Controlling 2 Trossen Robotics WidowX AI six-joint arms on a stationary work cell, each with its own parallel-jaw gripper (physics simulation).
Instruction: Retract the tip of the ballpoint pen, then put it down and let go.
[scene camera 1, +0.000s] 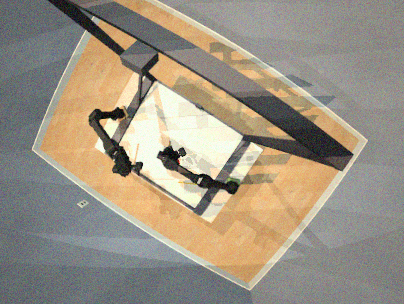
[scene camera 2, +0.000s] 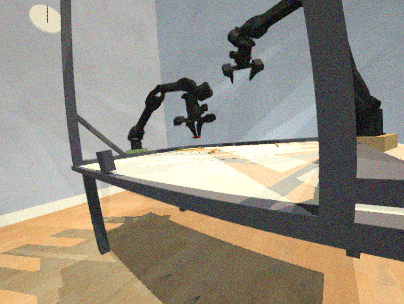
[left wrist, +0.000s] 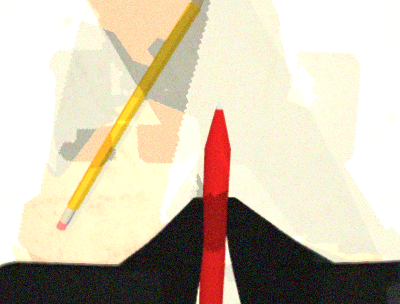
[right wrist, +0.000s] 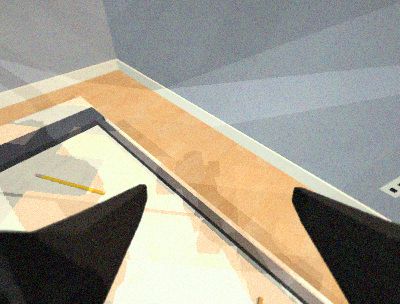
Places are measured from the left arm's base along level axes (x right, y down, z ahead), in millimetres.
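Pixels of known places: left gripper, between the fingertips: (scene camera 1: 175, 153) (scene camera 2: 198, 138) (left wrist: 214, 207); right gripper, between the fingertips: (scene camera 1: 132, 176) (scene camera 2: 241, 81) (right wrist: 219, 192); left arm's base, origin of its link: (scene camera 1: 232, 185); right arm's base, origin of its link: (scene camera 1: 120, 113) (scene camera 2: 365, 135).
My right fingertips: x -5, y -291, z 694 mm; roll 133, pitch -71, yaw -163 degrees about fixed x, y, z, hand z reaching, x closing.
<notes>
For each thing: its middle in the pictures, then the offset to it from my right fingertips. "*": a spot on its surface instead. Level surfaces: height alone.
- red ballpoint pen, a spot on its surface: (left wrist: 217, 170) * dz -190, dx +176, dy +254 mm
- pale table, height of its surface: dy +330 mm
- orange stick, middle of its body: (scene camera 1: 136, 153) dz +134, dx +80, dy +326 mm
The red ballpoint pen (scene camera 2: 196, 137) (left wrist: 217, 170) is held above the pale table (scene camera 1: 210, 125) (scene camera 2: 150, 175). In the left wrist view it points up the picture, with a small pale tip at its tapered end; its rear end is cut off by the lower edge. My left gripper (scene camera 1: 178, 159) (scene camera 2: 197, 134) (left wrist: 214, 207) is shut on the pen, one finger on each side of its barrel. My right gripper (scene camera 2: 241, 81) (right wrist: 219, 192) is open and empty, higher up and to the right of the left gripper in scene camera 2.
A yellow pencil (left wrist: 132, 107) with a pink eraser lies on the table left of the pen in the left wrist view. A yellow pencil (right wrist: 70, 184) also shows in the right wrist view. An orange stick (scene camera 1: 137, 152) lies near the right gripper. Dark frame beams (scene camera 2: 330, 100) border the table.
</notes>
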